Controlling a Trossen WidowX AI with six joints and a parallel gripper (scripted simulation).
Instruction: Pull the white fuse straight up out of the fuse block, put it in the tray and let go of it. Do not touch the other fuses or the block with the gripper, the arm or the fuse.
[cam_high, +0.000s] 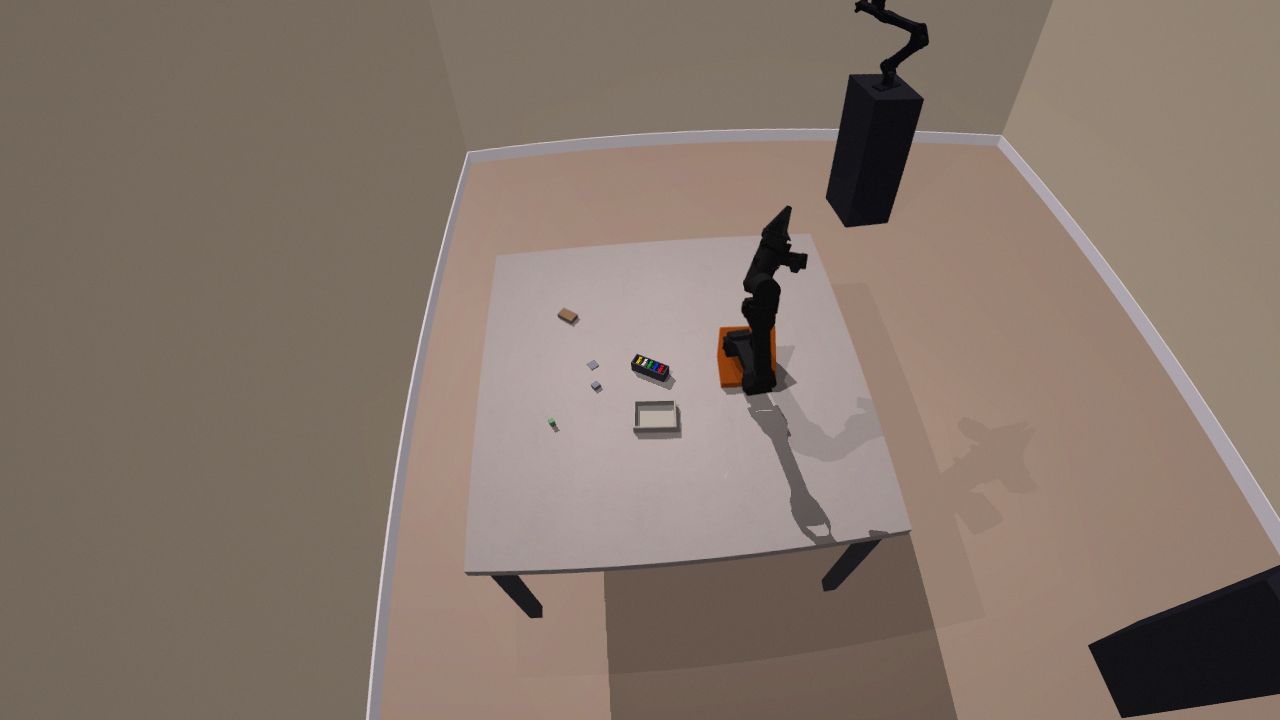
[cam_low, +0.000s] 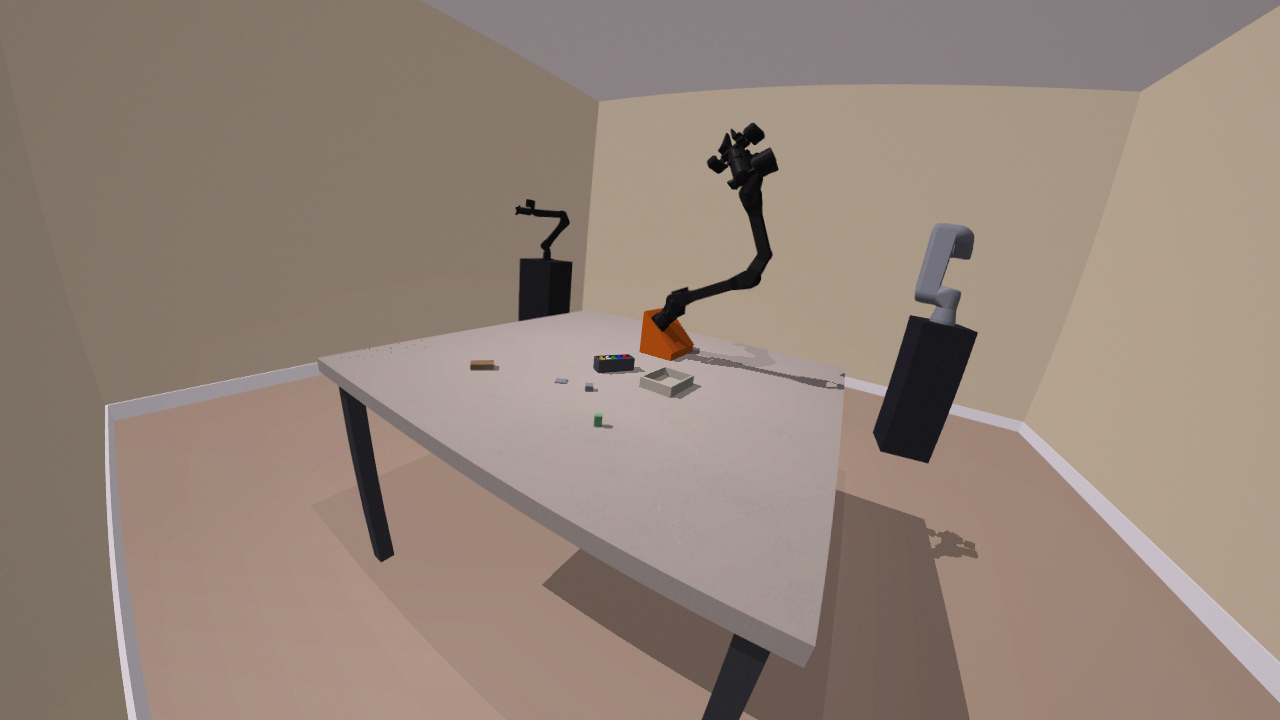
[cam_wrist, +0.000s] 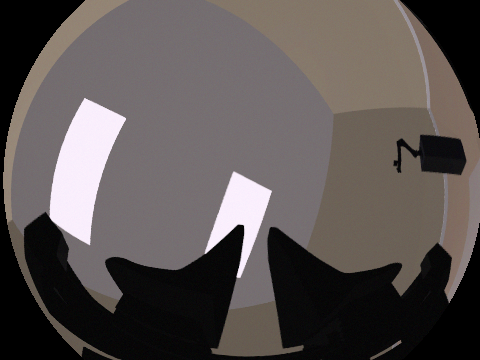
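Right now my gripper tip is 740 mm above the white fuse, 320 mm short of it and 190 mm to the left of it. The rest, counted from my gripper tip: green fuse 740 mm below, 300 mm ahead, 180 mm to the right; then blue fuse 740 mm below, 290 mm ahead, 170 mm to the right; then red fuse 740 mm below, 270 mm ahead, 160 mm to the right.
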